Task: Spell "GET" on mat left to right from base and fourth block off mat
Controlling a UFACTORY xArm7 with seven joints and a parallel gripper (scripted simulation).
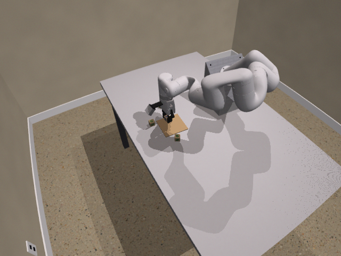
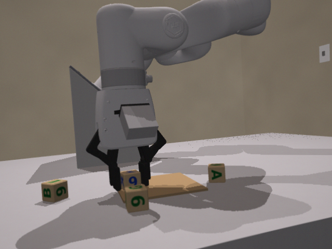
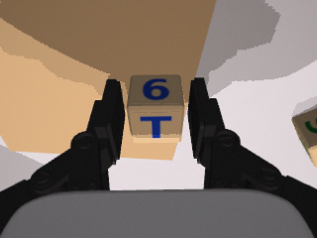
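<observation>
The tan mat lies 1 cm behind my hand, 5 cm to the left of it and 2 cm below it. The rest, counted from my hand: wooden block: 10 cm ahead, 1 cm below.
</observation>
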